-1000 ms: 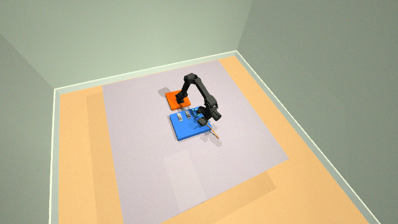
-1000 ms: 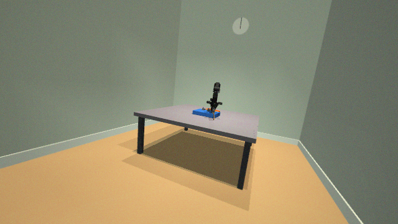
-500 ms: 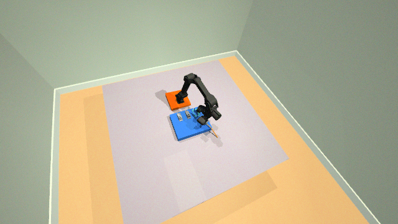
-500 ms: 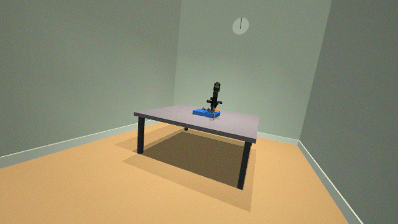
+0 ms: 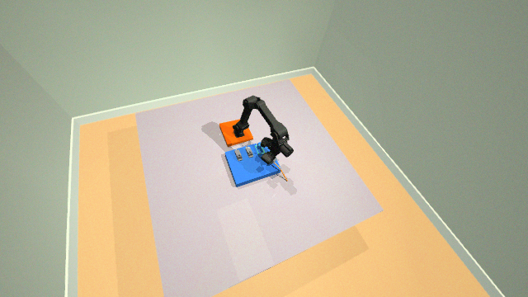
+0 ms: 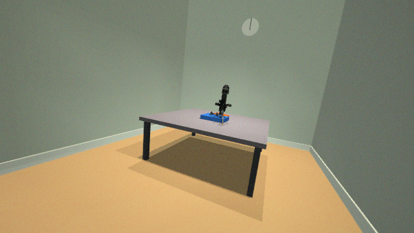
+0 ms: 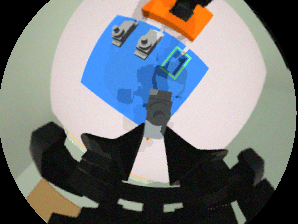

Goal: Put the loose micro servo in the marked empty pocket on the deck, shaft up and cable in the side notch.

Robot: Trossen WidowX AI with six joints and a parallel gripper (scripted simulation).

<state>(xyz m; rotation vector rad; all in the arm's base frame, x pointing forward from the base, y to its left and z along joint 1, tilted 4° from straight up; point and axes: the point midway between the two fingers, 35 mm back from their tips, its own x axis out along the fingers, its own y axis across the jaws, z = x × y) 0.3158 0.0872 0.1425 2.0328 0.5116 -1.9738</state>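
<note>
The blue deck lies 10 cm to the right of my gripper tip, 10 cm below it and 2 cm behind it.
</note>
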